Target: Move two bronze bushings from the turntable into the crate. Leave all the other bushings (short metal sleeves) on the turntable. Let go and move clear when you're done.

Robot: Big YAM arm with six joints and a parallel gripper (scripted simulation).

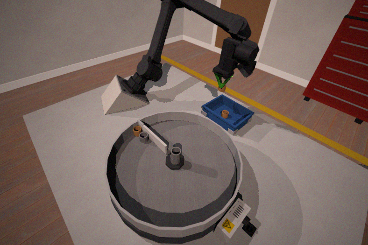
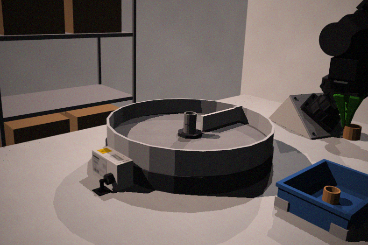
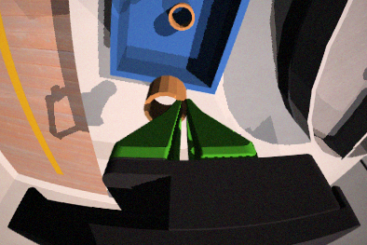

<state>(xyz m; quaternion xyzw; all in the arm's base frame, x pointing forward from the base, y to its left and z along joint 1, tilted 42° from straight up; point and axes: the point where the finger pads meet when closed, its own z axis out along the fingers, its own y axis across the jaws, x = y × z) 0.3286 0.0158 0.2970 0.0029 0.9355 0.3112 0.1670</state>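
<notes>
The blue crate is 130 mm below my hand, 50 mm ahead of it and 10 mm to the left of it. Also, from my hand: turntable: 360 mm to the right, 110 mm below, 60 mm ahead.
</notes>
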